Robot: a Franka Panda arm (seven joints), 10 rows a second.
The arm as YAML. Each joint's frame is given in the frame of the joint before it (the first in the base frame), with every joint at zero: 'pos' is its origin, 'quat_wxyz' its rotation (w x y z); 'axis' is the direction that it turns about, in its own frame. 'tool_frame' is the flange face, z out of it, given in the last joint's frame.
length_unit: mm
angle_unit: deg
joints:
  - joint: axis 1
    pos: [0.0, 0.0, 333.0]
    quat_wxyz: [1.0, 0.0, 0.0, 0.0]
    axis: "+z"
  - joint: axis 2
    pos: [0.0, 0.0, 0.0]
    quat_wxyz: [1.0, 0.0, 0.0, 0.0]
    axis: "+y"
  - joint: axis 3
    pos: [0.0, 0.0, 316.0]
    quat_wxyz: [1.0, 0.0, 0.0, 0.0]
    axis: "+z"
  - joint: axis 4
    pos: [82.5, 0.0, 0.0]
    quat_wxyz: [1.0, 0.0, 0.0, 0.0]
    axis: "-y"
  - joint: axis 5
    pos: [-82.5, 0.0, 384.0]
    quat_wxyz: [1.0, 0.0, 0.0, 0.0]
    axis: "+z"
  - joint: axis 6
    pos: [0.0, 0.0, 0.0]
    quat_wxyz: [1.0, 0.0, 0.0, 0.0]
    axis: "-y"
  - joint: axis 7
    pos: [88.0, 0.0, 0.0]
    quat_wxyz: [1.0, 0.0, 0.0, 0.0]
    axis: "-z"
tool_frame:
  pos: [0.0, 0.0, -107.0]
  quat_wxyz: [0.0, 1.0, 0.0, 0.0]
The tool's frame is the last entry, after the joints.
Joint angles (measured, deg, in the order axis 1, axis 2, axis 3, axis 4, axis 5, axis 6, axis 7), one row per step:
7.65 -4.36 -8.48 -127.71 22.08 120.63 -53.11
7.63 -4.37 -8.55 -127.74 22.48 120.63 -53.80
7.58 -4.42 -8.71 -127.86 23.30 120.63 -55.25
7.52 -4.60 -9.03 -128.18 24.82 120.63 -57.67
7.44 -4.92 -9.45 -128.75 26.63 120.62 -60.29
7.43 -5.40 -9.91 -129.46 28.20 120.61 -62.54
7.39 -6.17 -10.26 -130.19 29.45 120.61 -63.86
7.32 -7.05 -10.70 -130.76 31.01 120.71 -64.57
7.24 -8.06 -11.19 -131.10 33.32 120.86 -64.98
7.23 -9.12 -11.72 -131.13 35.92 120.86 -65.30
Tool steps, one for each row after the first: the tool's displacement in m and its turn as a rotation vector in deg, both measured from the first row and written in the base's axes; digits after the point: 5 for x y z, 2 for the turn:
-0.00005 -0.00050 -0.00005 0.35 -0.21 0.34
-0.00045 -0.00175 -0.00033 1.06 -0.65 1.04
-0.00172 -0.00397 -0.00085 2.39 -1.40 2.08
-0.00418 -0.00700 -0.00201 3.97 -2.19 3.00
-0.00752 -0.00989 -0.00293 5.38 -2.91 3.72
-0.01135 -0.01231 -0.00160 6.54 -3.58 3.83
-0.01438 -0.01572 0.00209 7.92 -4.42 3.06
-0.01634 -0.01936 0.00900 9.89 -5.64 1.51
-0.01734 -0.02259 0.01873 12.16 -7.11 -0.15

